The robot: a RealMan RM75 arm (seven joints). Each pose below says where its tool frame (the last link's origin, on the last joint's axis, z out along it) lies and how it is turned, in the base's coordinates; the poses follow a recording.
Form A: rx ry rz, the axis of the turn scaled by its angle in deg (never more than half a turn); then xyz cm.
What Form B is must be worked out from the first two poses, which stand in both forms.
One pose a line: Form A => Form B
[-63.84 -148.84 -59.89 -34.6 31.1 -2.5] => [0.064 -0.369 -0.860 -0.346 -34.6 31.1 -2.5]
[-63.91 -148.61 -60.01 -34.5 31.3 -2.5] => [0.065 -0.370 -0.859 -0.347 -34.5 31.3 -2.5]
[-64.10 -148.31 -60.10 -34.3 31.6 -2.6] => [0.066 -0.371 -0.858 -0.348 -34.3 31.6 -2.6]
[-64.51 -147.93 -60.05 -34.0 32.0 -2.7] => [0.068 -0.374 -0.857 -0.348 -34.0 32.0 -2.7]
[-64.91 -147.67 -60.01 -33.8 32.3 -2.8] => [0.069 -0.376 -0.856 -0.348 -33.8 32.3 -2.8]
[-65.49 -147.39 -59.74 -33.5 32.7 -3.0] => [0.070 -0.380 -0.855 -0.346 -33.5 32.7 -3.0]
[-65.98 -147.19 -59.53 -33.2 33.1 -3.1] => [0.070 -0.383 -0.854 -0.345 -33.2 33.1 -3.1]
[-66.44 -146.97 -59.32 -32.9 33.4 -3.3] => [0.071 -0.386 -0.853 -0.344 -32.9 33.4 -3.3]
